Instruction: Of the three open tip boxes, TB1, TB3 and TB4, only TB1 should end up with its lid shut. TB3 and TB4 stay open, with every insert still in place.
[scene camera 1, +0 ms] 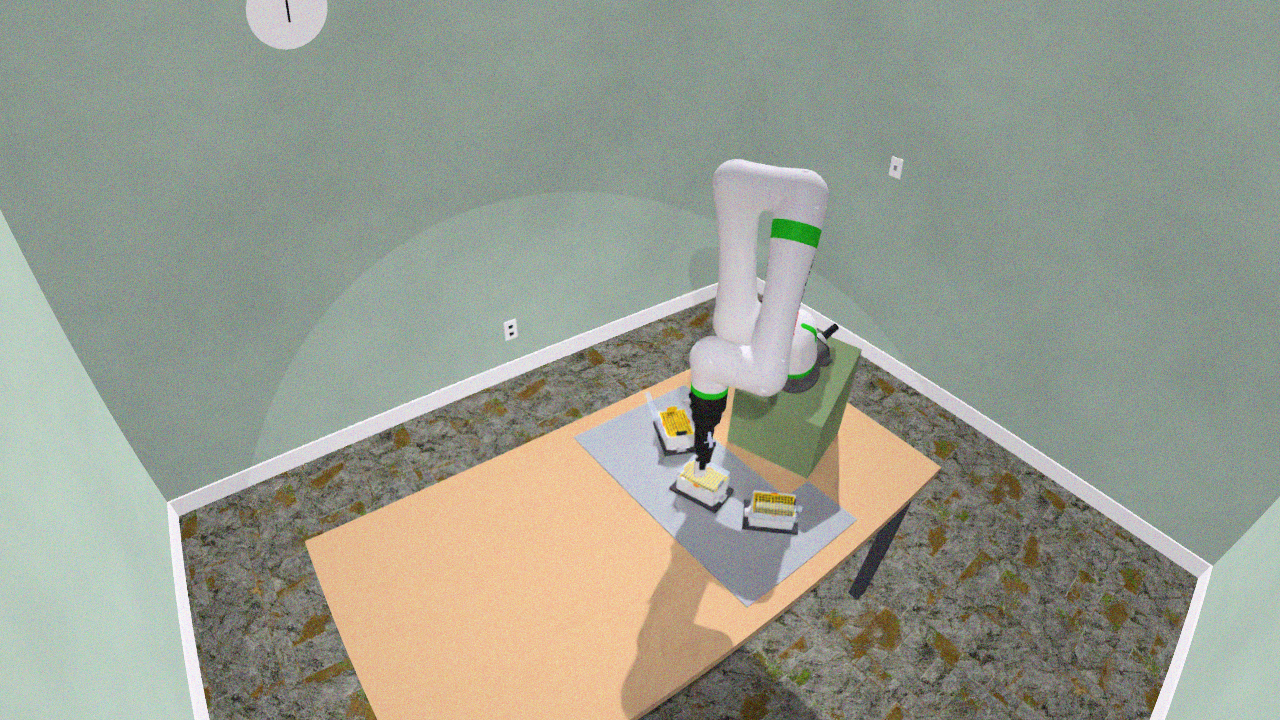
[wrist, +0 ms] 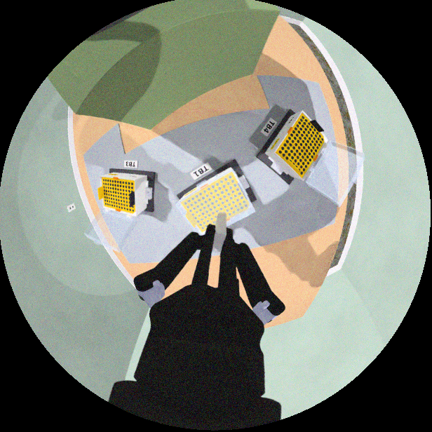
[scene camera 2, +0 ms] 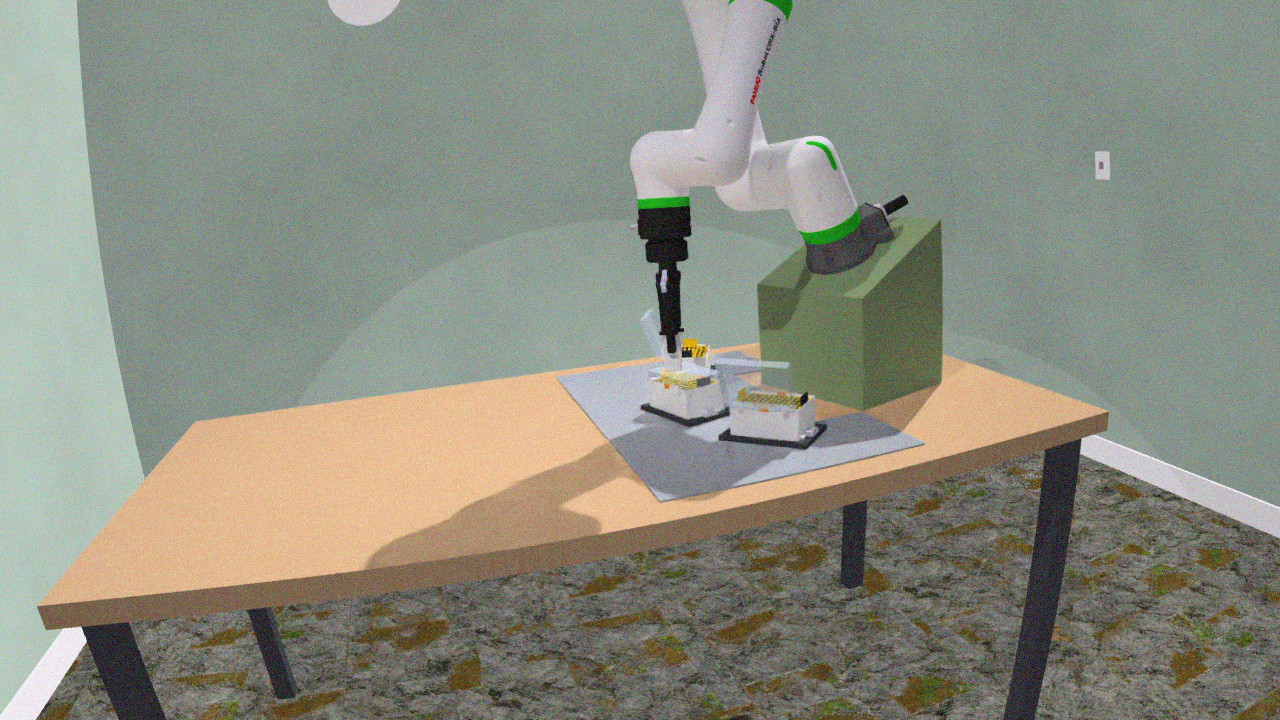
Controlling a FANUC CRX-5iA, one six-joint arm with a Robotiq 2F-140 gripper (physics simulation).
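Seen in the pictures: gripper, fingertip midpoint: [scene camera 1: 699,475] [scene camera 2: 673,370]; arm's base, link origin: [scene camera 1: 795,371] [scene camera 2: 842,254].
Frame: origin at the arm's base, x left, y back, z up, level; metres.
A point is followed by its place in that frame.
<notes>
TB1 [scene camera 1: 700,486] @(x 0.090, y -0.381, z -0.197 m) [scene camera 2: 687,396] @(x 0.130, y -0.361, z -0.212 m) [wrist: 215,200] is the middle white box. Its clear lid lies over the pale yellow insert; I cannot tell if it is fully seated. My gripper [scene camera 1: 700,468] @(x 0.065, y -0.369, z -0.180 m) [scene camera 2: 673,361] @(x 0.065, y -0.369, z -0.180 m) [wrist: 219,219] is shut and empty, pointing down, its tips at the lid's edge farthest from the green block; contact is unclear. TB3 [scene camera 1: 674,429] @(x -0.149, y -0.312, z -0.205 m) [wrist: 122,193] stands open with its yellow insert in place, partly hidden behind the gripper and TB1 in the second scene view. TB4 [scene camera 1: 771,512] @(x 0.297, y -0.306, z -0.146 m) [scene camera 2: 771,418] @(x 0.288, y -0.258, z -0.219 m) [wrist: 301,144] stands open, insert in place, lid raised.
The boxes stand on a grey mat [scene camera 1: 747,573] @(x 0.365, y -0.412, z -0.262 m) [scene camera 2: 671,479] @(x 0.377, y -0.444, z -0.262 m) [wrist: 295,220] on the wooden table [scene camera 1: 501,555] @(x 0.003, y -0.940, z -0.265 m) [scene camera 2: 358,465] @(x 0.151, y -0.952, z -0.265 m). A green block [scene camera 1: 769,429] @(x 0.044, y -0.108, z -0.145 m) [scene camera 2: 810,344] @(x 0.062, y -0.100, z -0.160 m) [wrist: 200,60] carries the arm's base beside the mat. TB3's clear lid [scene camera 1: 652,407] @(x -0.183, y -0.373, z -0.118 m) [scene camera 2: 652,331] @(x -0.209, y -0.357, z -0.159 m) leans up.
</notes>
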